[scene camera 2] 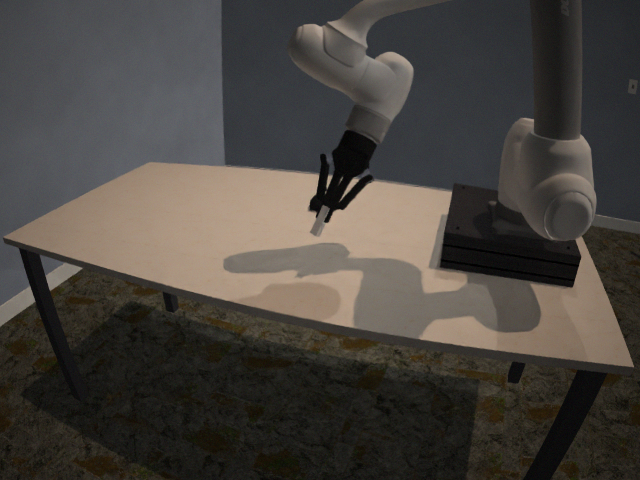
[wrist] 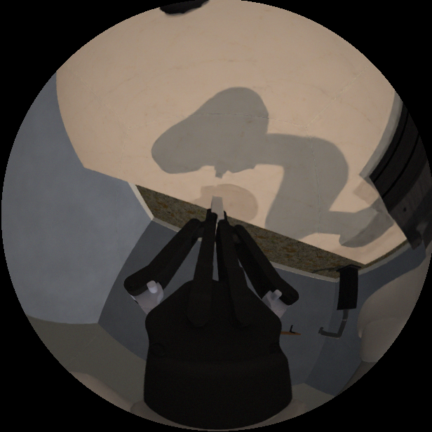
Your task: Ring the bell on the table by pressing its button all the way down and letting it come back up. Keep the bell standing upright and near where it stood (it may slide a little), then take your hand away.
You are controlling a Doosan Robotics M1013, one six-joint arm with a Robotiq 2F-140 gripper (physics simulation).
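Seen in the pictures: gripper, between the fingertips: [scene camera 2: 314, 234]; arm's base, origin of its link: [scene camera 2: 521, 223].
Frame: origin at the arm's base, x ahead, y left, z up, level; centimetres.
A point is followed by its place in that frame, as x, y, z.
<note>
The black bell [scene camera 2: 314, 203] {59.2, -12.7, -6.7} [wrist: 184, 6] is mostly hidden behind the fingers in the scene view, where a dark part shows at their left. In the wrist view part of its dark edge shows at the very top, cut off by the border. Its button is hidden, and I cannot tell whether it is pressed. My gripper [scene camera 2: 319, 222] {48.3, 23.0, 0.4} [wrist: 215, 203] is shut and empty, with its pale fingertips together and tilted down. In the scene view the tips overlap the table just below the bell; in the wrist view they are well apart from it.
The wooden table [scene camera 2: 155, 217] {105.7, 4.3, -9.2} [wrist: 320, 75] carries the arm's dark base block [scene camera 2: 509, 258] {4.0, 13.1, -4.1} [wrist: 400, 165] at the right. Arm shadows lie across the table in front of the gripper. A grey wall [scene camera 2: 113, 77] [wrist: 55, 240] stands beyond the left end.
</note>
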